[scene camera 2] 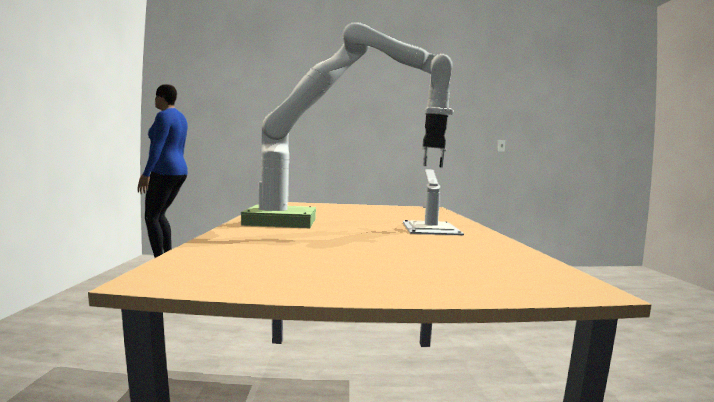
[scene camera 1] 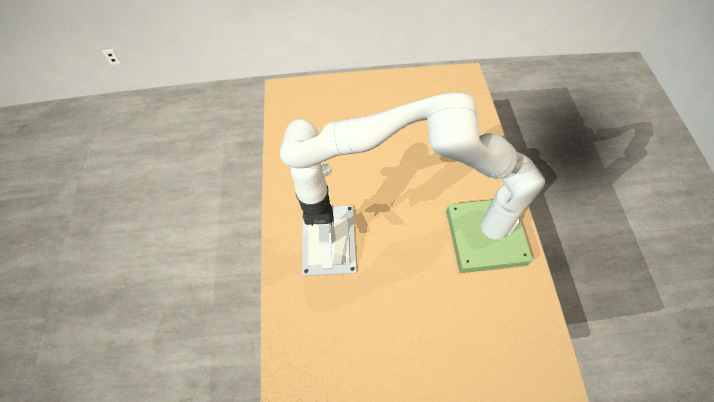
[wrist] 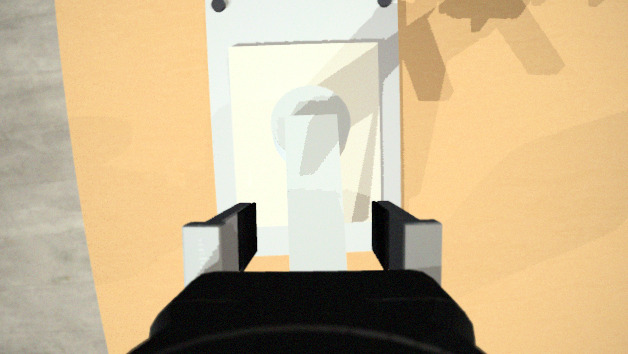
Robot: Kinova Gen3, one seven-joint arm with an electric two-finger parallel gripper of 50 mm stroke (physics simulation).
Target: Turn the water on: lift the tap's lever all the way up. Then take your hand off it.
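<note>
The tap is a grey upright column on a white base plate. Its pale flat lever sits on top of the column and tilts upward toward its free end in scene camera 2. My gripper is open, with a wide gap between its fingers. In scene camera 2 the fingertips hang a little above the lever's raised end, apart from it. In the wrist view the lever runs below and between the fingers, with space on both sides. In scene camera 1 the fingertips are hidden.
The arm stands on a green block on the orange table. The tap's base is near the table edge away from the arm's base. A person in blue stands behind the table at the left.
</note>
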